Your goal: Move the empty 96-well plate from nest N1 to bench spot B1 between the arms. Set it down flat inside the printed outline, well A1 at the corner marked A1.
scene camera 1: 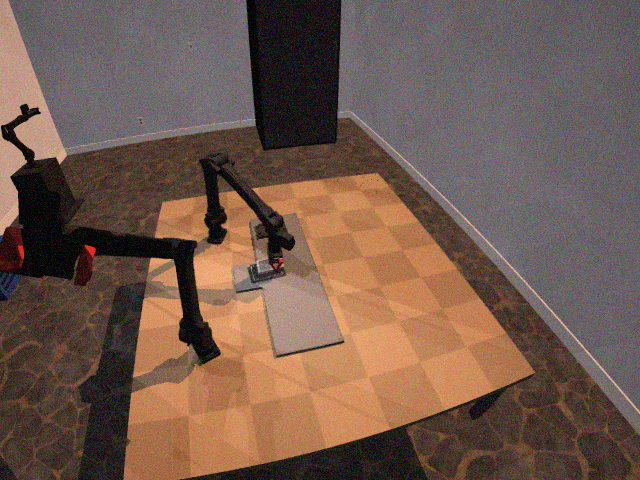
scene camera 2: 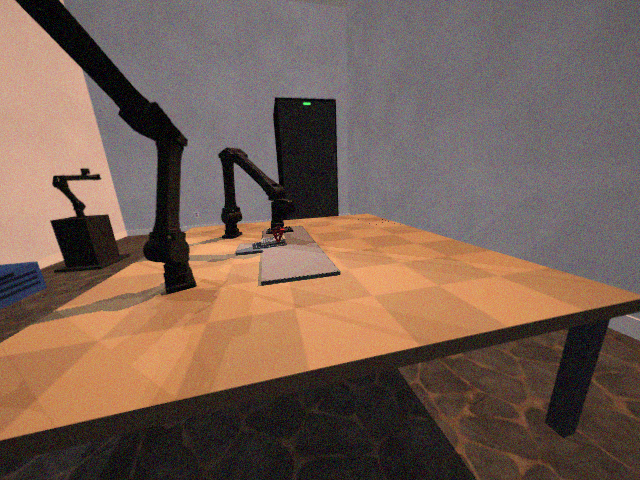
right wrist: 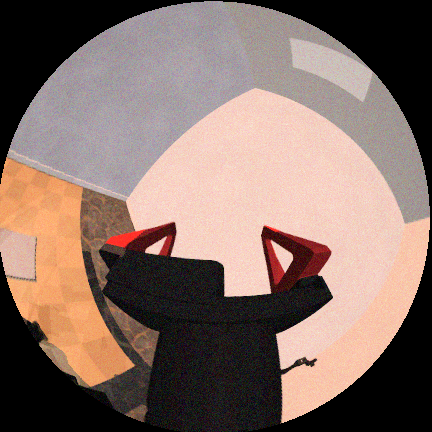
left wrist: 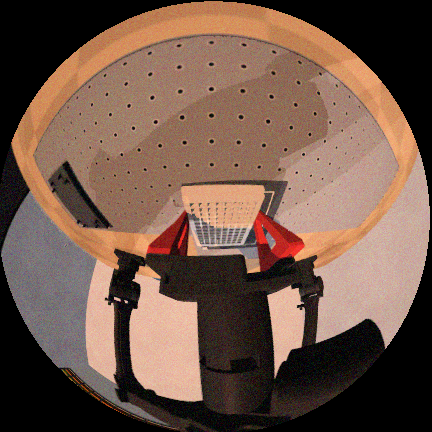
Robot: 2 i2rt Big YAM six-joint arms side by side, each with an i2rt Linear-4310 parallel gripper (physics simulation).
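Places are measured from the left arm's base along level axes (x back, y down, z right), in centimetres.
Pixels of known places: left gripper, fingertip midpoint: (scene camera 1: 274,264) (scene camera 2: 277,239) (left wrist: 221,211); right gripper, fingertip midpoint: (scene camera 1: 57,269) (right wrist: 218,228); left arm's base at its link origin: (scene camera 1: 217,236) (scene camera 2: 232,236) (left wrist: 130,256); right arm's base at its link origin: (scene camera 1: 206,348) (scene camera 2: 180,284) (left wrist: 303,260).
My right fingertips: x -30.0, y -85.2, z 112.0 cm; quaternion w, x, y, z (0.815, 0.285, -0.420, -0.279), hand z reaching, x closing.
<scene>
For each thing: its top centre in the pictures, then the offset to it from my right fingertips. "spot": a spot on its surface instead. Level surfaces: height alone.
- pale 96-well plate at its top centre: (left wrist: 221,231) (scene camera 1: 269,262) (scene camera 2: 273,237) dz -90.1, dx -5.3, dy +81.1 cm
- spot B1 at a spot on its surface: (left wrist: 281,188) spot: dz -85.1, dx -13.1, dy +83.7 cm
- Dark nest N1 at its top centre: (left wrist: 70,207) (scene camera 1: 271,226) dz -119.7, dx +0.1, dy +81.7 cm
- grey perforated board at its surface level: dy +83.9 cm
- checkered wooden table at its surface level: dy +85.2 cm
- small grey panel at its surface level: dy +83.9 cm
The pale 96-well plate (left wrist: 223,193) (scene camera 1: 263,266) is between the red fingers of my left gripper (left wrist: 221,211) (scene camera 1: 276,264) (scene camera 2: 278,235), which is shut on it. The plate is over the dark pad of spot B1 (left wrist: 281,188) and looks roughly level. Pad and a stretch of the printed outline show past the plate's right side in the left wrist view; the plate hides the rest. I cannot tell whether it touches the pad, nor read the A1 mark. Dark nest N1 (left wrist: 77,195) lies at the left in that view. My right gripper (right wrist: 218,228) is open and empty, raised off the table.
The grey perforated board (scene camera 1: 305,320) (scene camera 2: 299,263) lies on the checkered wooden table (scene camera 1: 392,341) (scene camera 2: 361,320). A small grey panel (scene camera 1: 242,280) adjoins the board's left side. A black cabinet (scene camera 1: 297,72) (scene camera 2: 307,155) stands behind the table.
</scene>
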